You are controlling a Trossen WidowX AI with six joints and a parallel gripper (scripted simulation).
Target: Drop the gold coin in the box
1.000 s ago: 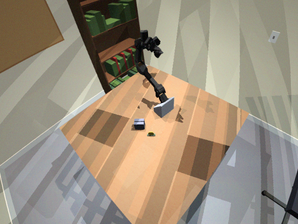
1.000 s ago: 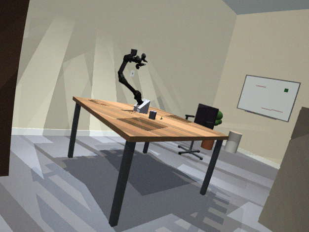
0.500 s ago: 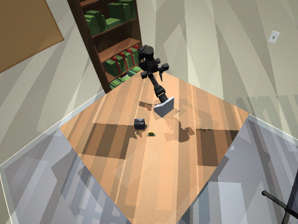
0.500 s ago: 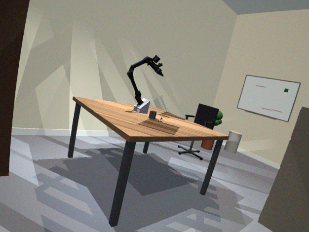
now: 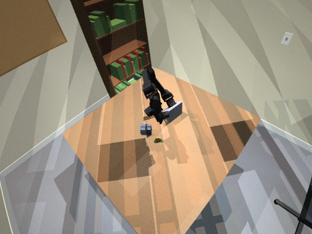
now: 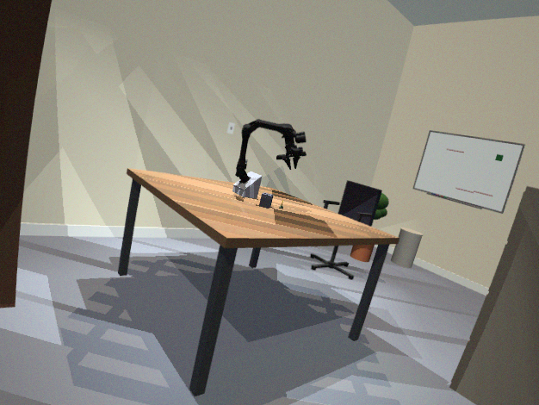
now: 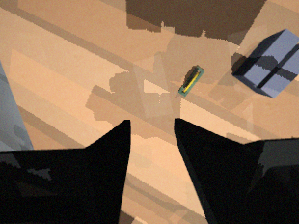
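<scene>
Now: the thin gold coin 23 cm below my gripper tip, 3 cm to the right of it and 1 cm ahead of it.
</scene>
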